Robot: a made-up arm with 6 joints. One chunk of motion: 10 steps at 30 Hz.
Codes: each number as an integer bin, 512 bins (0 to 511) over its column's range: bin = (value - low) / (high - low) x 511, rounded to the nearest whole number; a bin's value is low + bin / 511 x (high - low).
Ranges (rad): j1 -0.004..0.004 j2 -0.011..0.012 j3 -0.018..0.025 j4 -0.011..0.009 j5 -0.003..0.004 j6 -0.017..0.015
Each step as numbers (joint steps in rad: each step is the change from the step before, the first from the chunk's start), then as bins.
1 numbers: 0.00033 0.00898 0.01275 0.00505 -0.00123 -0.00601
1 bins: 277 444 365 410 129 175
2 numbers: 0.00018 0.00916 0.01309 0.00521 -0.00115 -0.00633
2 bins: 267 448 369 414 135 170
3 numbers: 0.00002 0.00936 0.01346 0.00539 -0.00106 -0.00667
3 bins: 257 452 374 419 142 165
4 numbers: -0.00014 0.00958 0.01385 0.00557 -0.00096 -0.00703
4 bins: 247 457 378 423 149 159
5 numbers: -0.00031 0.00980 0.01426 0.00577 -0.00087 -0.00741
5 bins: 236 462 383 428 155 153
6 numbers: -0.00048 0.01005 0.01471 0.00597 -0.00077 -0.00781
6 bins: 225 468 389 434 163 147
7 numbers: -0.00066 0.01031 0.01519 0.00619 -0.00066 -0.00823
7 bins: 213 473 394 439 171 140
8 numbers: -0.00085 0.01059 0.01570 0.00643 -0.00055 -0.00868
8 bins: 201 480 400 445 179 133
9 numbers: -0.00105 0.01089 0.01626 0.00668 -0.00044 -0.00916
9 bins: 188 486 407 452 187 125
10 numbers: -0.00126 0.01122 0.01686 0.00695 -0.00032 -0.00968
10 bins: 175 494 414 459 196 117
